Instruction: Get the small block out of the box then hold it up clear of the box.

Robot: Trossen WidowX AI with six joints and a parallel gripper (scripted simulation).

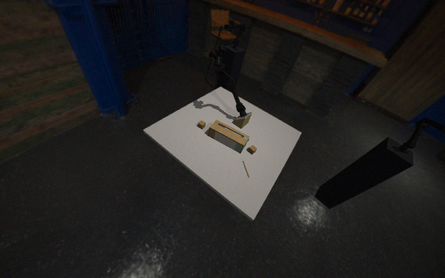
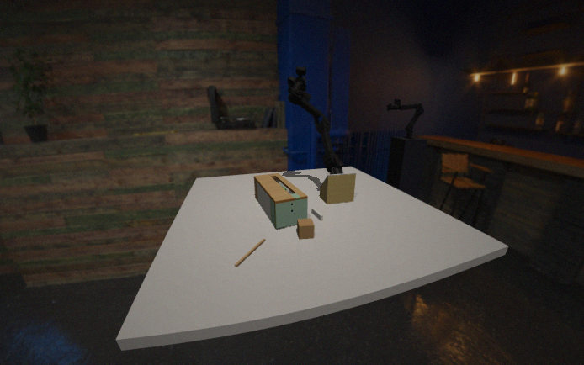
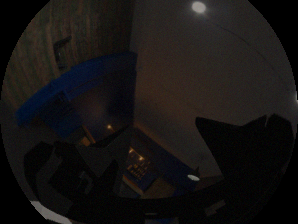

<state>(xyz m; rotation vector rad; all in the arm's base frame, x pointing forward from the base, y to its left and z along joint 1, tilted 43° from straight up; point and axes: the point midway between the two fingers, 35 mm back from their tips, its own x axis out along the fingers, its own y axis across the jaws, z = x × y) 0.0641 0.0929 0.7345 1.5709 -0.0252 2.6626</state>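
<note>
Right now my gripper tip is 200 mm short of the small green block, 520 mm to the right of it and 650 mm above it. From my gripper tip the other things lie so: thin wooden stick: 330 mm ahead, 890 mm to the left, 730 mm below; box: 190 mm ahead, 520 mm to the left, 670 mm below.
</note>
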